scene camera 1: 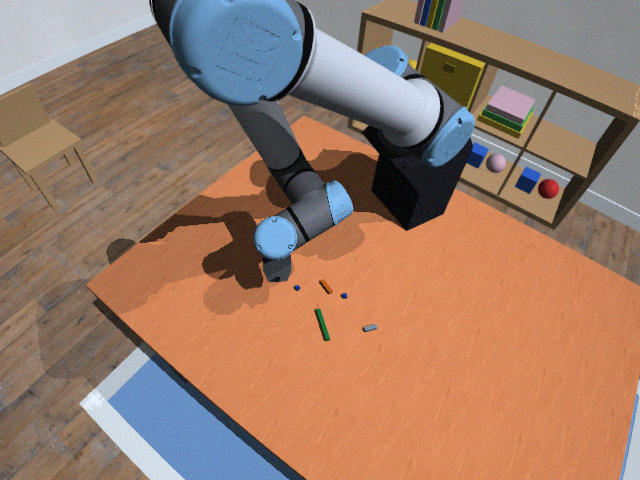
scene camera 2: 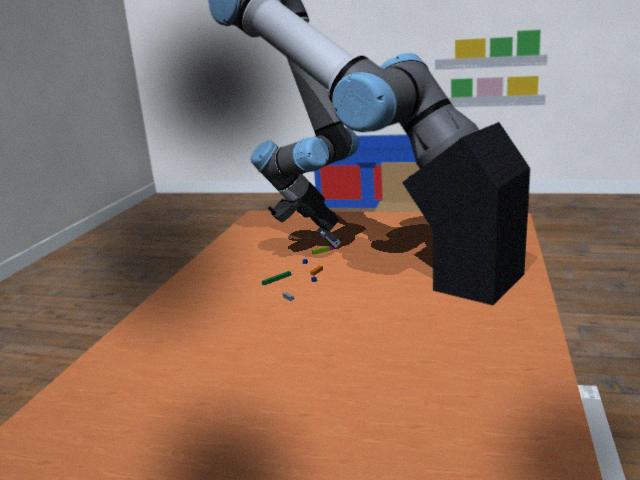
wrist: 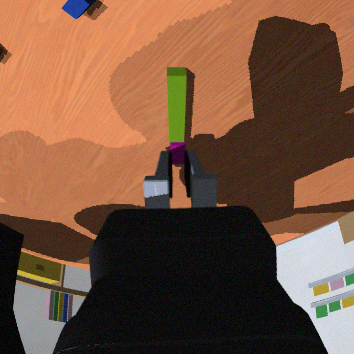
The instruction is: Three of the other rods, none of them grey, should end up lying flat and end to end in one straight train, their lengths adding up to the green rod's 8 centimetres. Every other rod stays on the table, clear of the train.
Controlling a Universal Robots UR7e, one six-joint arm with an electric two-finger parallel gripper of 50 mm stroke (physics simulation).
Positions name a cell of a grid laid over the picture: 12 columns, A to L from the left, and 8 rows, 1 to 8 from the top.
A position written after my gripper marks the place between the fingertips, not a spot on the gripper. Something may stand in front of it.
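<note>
My own gripper is in sight here (scene camera 2: G5), and the wrist view shows the gripper (wrist: G4) too. I also see a lime rod (wrist: F2).
</note>
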